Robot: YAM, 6 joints.
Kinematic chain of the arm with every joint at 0, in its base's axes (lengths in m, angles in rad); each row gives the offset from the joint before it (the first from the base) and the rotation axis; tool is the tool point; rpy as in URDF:
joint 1: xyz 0 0 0.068 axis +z
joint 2: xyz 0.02 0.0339 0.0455 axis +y
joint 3: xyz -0.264 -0.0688 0 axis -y
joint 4: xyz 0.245 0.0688 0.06 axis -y
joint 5: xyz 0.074 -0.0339 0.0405 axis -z
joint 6: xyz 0.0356 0 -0.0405 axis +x
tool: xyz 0 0 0 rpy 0 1.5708 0
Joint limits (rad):
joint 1: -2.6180..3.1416
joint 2: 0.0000..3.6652
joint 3: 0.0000..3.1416
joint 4: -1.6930..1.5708
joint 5: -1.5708..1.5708
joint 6: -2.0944..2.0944
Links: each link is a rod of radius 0.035 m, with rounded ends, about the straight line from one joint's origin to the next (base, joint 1, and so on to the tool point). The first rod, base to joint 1, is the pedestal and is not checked.
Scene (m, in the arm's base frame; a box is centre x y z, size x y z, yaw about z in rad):
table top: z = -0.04
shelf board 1: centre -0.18 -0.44 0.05 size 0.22 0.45 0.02 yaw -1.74
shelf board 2: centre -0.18 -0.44 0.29 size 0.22 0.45 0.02 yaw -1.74
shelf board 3: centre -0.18 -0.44 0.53 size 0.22 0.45 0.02 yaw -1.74
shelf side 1: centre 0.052 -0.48 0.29 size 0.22 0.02 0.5 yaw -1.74
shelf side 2: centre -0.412 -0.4 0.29 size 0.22 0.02 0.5 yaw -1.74
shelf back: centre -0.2 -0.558 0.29 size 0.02 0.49 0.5 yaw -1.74
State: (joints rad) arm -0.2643 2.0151 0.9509 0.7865 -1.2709 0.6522
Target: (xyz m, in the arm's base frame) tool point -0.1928 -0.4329 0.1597
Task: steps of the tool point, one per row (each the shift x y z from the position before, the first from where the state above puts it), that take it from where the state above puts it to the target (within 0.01 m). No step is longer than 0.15 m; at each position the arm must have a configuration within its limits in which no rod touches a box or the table.
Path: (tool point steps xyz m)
1: -0.0582 -0.0908 -0.0281
2: -0.0801 -0.0609 -0.0260
3: -0.0888 -0.0265 -0.0228
4: -0.0621 -0.0288 0.0192
5: -0.0670 -0.0118 0.0191
6: -0.0670 0.0060 0.0188
7: -0.0621 0.0226 0.0183
8: -0.0529 0.0370 0.0176
9: -0.0257 -0.0699 0.0103
10: -0.0124 -0.0720 -0.0002
11: 0.0019 -0.0698 -0.0101

